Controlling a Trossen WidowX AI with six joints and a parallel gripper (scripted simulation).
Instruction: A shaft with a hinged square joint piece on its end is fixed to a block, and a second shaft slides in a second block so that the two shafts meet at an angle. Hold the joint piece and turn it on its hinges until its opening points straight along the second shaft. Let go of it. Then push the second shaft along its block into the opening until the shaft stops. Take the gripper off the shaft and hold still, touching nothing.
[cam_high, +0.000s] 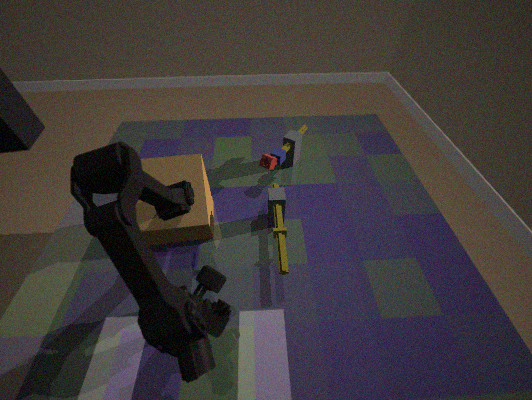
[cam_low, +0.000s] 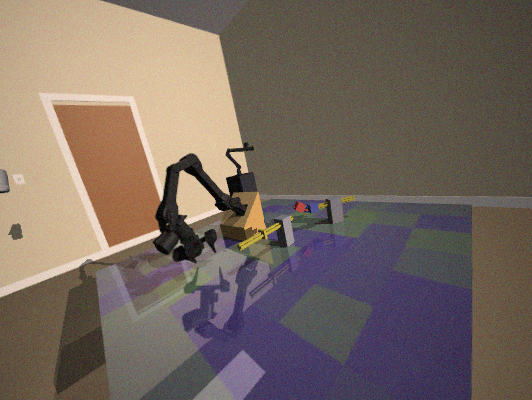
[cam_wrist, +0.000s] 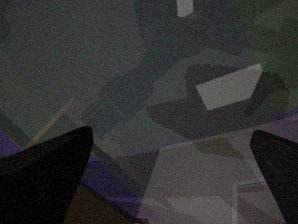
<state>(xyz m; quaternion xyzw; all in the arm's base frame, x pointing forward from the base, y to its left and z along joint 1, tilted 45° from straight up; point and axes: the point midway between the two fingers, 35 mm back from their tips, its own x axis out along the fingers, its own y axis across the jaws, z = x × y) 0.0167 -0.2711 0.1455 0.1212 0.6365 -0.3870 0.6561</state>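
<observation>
Now: the dark red joint piece 40 cm to the left of my gripper tip, 26 cm ahead of it and 10 cm above it.
</observation>
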